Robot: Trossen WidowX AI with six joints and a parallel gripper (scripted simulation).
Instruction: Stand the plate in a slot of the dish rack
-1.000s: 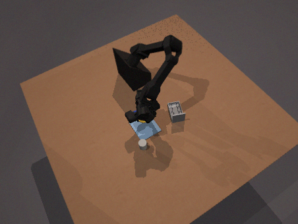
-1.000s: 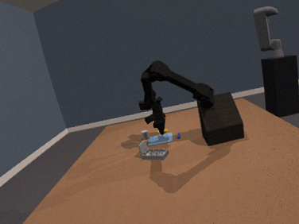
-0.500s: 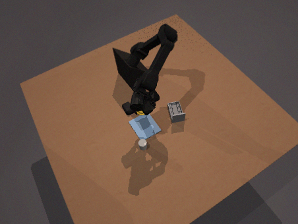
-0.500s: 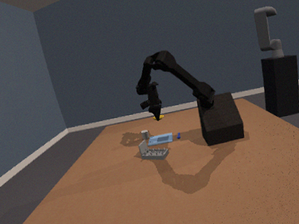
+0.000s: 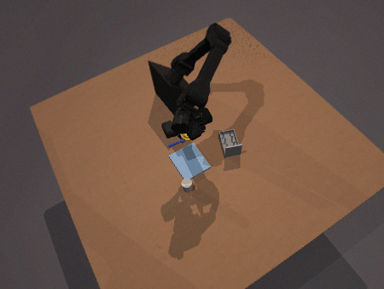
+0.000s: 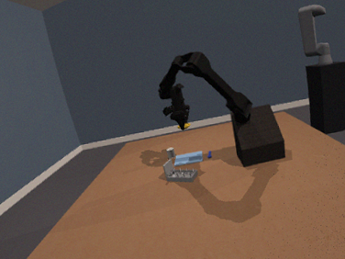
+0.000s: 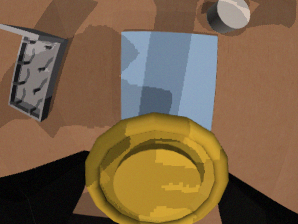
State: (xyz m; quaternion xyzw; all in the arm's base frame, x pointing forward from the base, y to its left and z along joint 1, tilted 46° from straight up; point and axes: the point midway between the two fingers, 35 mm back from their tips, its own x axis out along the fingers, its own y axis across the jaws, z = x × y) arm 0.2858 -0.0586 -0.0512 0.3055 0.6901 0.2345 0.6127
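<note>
Now: the grey dish rack 4 cm ahead of my gripper tip, 18 cm to the left of it and 16 cm below it. Round my gripper tip: light blue mat: 2 cm ahead, 2 cm to the right, 18 cm below; yellow plate: 1 cm above; small blue spoon: 10 cm behind, 1 cm to the right, 18 cm below.
</note>
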